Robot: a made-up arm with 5 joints.
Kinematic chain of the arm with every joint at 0, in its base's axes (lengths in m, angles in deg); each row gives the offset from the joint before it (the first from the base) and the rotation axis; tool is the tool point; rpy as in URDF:
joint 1: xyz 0 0 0.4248 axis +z
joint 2: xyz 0 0 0 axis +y
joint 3: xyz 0.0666 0 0.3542 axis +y
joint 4: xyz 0.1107 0 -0.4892 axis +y
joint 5: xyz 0.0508 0 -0.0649 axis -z
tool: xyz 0 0 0 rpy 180 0 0
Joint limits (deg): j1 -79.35..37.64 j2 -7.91..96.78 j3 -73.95..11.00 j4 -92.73..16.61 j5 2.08..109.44
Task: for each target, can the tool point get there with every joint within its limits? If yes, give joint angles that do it. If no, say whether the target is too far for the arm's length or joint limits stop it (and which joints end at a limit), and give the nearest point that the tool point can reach.
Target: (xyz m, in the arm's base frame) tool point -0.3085 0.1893 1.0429
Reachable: no: joint limits stop it (at a limit: joint 2, joint 3, joint 4) | nearest point -0.2029 0.1245 0.3556 | short by 0.698 m
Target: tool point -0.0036 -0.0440 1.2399
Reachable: no: joint limits stop it (at a limit: joint 1, joint 2, joint 3, joint 4) | nearest point 0.0874 -0.4646 0.8945 | short by 0.552 m
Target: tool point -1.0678 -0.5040 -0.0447
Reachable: no: too far | nearest point -0.2022 -0.0954 0.1823 | short by 0.984 m
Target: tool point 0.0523 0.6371 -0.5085
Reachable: no: too far | nearest point 0.2442 0.1884 -0.2439 | short by 0.555 m
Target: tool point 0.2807 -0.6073 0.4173
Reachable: yes | joints -65.19 29.73 -64.99 -57.12 96.93
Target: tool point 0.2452 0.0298 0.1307
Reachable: yes | joints 6.92 35.25 -13.58 -36.74 25.25
